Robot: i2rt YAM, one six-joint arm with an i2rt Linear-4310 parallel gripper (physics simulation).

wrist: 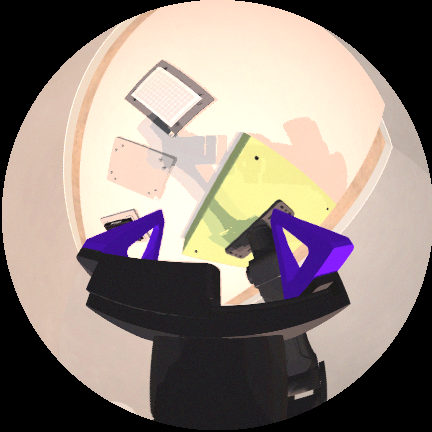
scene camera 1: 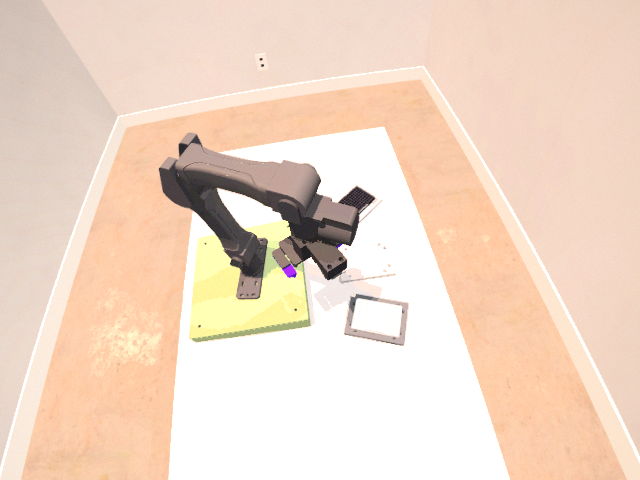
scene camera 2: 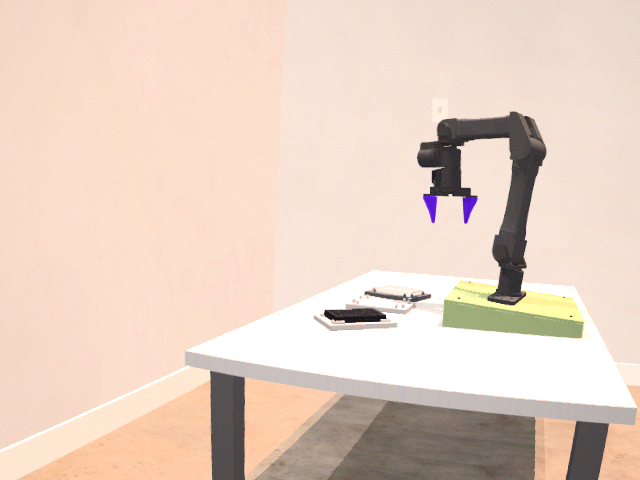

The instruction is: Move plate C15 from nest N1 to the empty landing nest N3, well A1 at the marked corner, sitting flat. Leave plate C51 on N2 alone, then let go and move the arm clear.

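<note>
A white plate (scene camera 1: 376, 317) (scene camera 2: 400, 290) (wrist: 165, 95) lies in a dark grey nest (scene camera 1: 404, 322) (scene camera 2: 426, 296). A black plate (scene camera 1: 357, 198) (scene camera 2: 355, 314) (wrist: 117, 223) lies on a light nest (scene camera 1: 373, 207) (scene camera 2: 356, 326). Between them is the pale empty nest (scene camera 1: 369, 277) (scene camera 2: 385, 306) (wrist: 140, 170), with small pins. Plate labels and the marked corner cannot be read. My gripper (scene camera 1: 314, 258) (scene camera 2: 449, 222) (wrist: 217, 214) is open and empty, high above the table. In the wrist view its left finger partly covers the black plate and its nest.
The arm stands on a yellow-green block (scene camera 1: 232, 315) (scene camera 2: 511, 322) (wrist: 270, 185) beside the nests. The white table's (scene camera 1: 320, 403) (scene camera 2: 413, 372) edges show in both scene views. The arm hides part of the table in scene camera 1.
</note>
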